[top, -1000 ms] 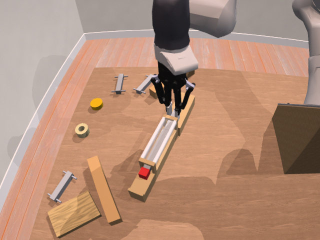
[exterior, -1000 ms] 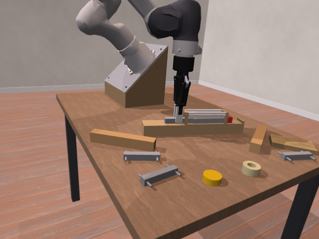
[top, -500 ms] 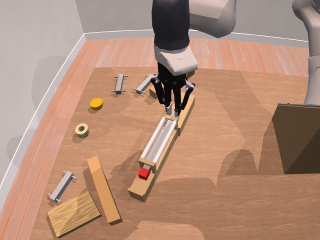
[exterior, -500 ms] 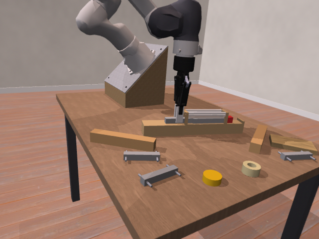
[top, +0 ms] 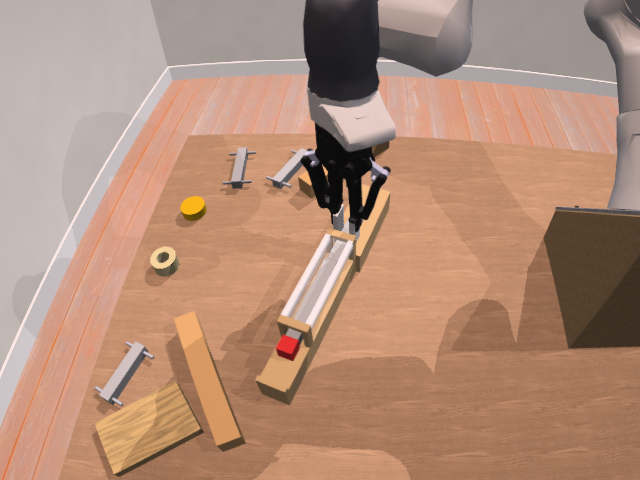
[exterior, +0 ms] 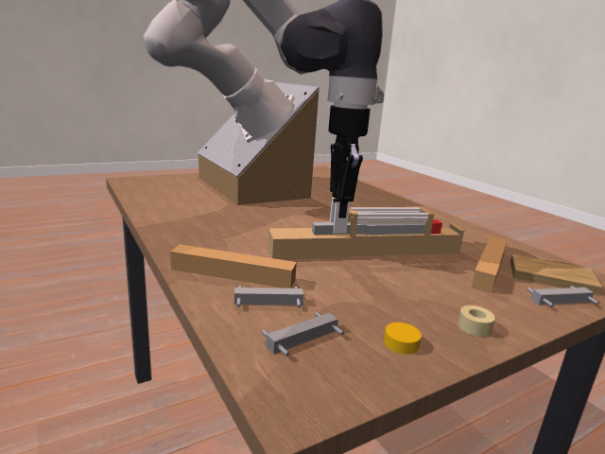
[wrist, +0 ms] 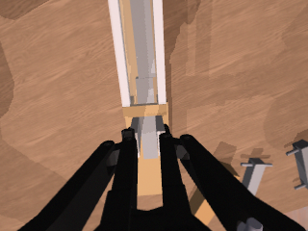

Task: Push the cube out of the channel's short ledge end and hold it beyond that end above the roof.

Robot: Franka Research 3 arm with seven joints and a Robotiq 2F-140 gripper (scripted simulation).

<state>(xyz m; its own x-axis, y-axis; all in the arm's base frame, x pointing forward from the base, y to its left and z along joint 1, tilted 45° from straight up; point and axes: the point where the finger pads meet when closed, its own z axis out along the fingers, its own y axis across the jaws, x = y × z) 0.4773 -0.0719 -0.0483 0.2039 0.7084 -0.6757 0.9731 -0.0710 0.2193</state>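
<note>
My gripper is now 21 cm to the right of the red cube, 5 cm short of it and 3 cm above it. From my hand the other things lie so: wooden channel base 11 cm to the left, 3 cm below, 2 cm ahead; grey rod 13 cm to the left, 3 cm below, 3 cm ahead; yellow disc 32 cm ahead, 7 cm to the right, 7 cm below.
</note>
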